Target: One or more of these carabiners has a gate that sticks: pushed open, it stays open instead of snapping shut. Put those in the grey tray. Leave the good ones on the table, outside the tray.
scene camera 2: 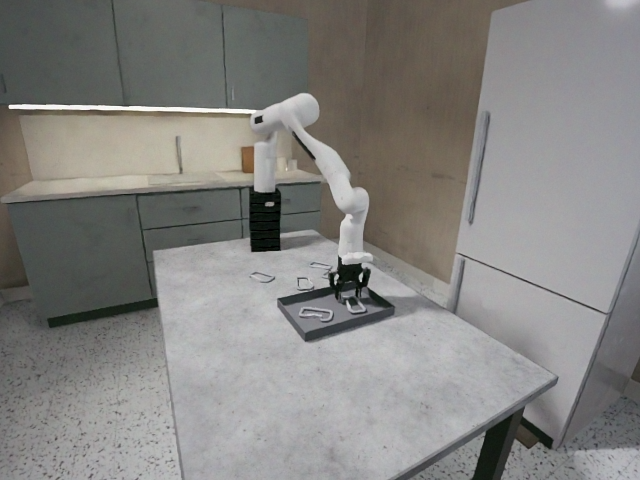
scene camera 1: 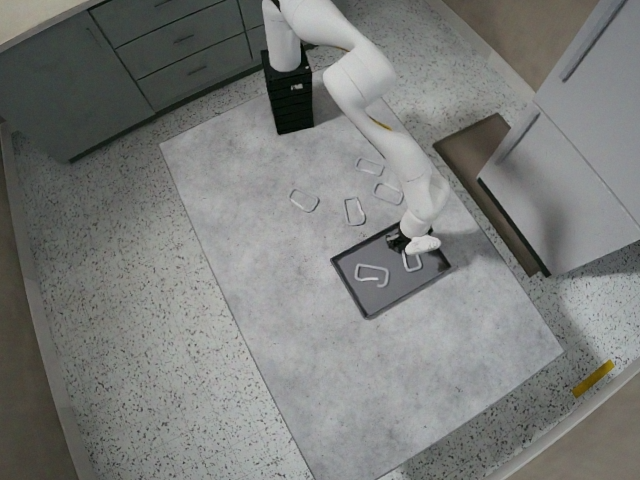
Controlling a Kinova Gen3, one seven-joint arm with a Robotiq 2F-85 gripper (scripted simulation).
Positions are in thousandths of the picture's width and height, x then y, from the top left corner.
Labels:
grey tray: scene camera 2 590, 641; scene camera 1 585, 522

